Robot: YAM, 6 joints.
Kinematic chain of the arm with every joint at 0, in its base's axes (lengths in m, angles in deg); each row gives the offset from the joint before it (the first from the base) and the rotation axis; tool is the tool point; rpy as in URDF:
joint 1: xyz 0 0 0.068 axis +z
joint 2: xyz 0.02 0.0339 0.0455 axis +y
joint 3: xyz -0.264 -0.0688 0 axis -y
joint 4: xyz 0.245 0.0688 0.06 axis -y
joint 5: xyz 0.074 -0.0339 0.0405 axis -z
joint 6: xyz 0.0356 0 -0.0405 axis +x
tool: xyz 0 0 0 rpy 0 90 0
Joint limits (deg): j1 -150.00..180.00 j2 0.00..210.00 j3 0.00..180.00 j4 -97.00..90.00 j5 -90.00..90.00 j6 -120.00..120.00
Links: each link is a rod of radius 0.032 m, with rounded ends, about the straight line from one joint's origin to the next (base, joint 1, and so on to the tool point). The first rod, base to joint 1, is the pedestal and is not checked.
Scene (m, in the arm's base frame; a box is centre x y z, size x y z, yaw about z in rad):
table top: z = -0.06
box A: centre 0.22 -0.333 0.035 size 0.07 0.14 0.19 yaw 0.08
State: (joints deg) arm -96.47 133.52 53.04 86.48 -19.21 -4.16
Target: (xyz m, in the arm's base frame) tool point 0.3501 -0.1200 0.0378
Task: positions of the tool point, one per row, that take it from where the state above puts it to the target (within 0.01 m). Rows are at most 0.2 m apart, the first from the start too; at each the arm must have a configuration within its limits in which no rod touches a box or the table.
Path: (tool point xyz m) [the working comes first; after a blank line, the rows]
Joints at the target: -21.35 136.54 44.84 85.94 -26.14 -4.16
Straight joint move there: touches box A.

1: 0.0708 -0.4244 0.1883
2: 0.1704 -0.3848 0.2986
3: 0.2454 -0.3538 0.2805
4: 0.3135 -0.3072 0.2617
5: 0.3592 -0.2225 0.1394
6: 0.3501 -0.1200 0.0378

